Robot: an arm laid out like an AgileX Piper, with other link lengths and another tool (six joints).
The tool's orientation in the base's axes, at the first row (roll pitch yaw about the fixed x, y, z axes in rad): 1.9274 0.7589 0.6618
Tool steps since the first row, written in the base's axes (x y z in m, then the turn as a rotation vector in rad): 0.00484 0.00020 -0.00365 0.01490 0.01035 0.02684; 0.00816 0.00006 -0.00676 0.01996 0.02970 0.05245; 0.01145 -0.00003 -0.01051 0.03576 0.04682 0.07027; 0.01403 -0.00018 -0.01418 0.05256 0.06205 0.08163; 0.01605 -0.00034 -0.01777 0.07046 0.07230 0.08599; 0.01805 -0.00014 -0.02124 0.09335 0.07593 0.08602; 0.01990 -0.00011 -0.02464 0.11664 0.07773 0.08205; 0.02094 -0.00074 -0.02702 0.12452 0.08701 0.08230
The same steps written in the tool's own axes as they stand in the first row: 0.00537 0.00104 0.00262 -0.00533 0.03028 -0.01022; 0.00935 0.00131 0.00481 -0.01142 0.05369 -0.03191; 0.01377 0.00113 0.00711 -0.00701 0.07930 -0.04551; 0.01771 0.00048 0.00917 0.00158 0.10102 -0.05540; 0.02126 -0.00052 0.01100 0.01340 0.11817 -0.05868; 0.02489 -0.00140 0.01248 0.02810 0.13518 -0.05306; 0.02830 -0.00237 0.01403 0.04497 0.14954 -0.04465; 0.03025 -0.00332 0.01559 0.05344 0.15653 -0.04990
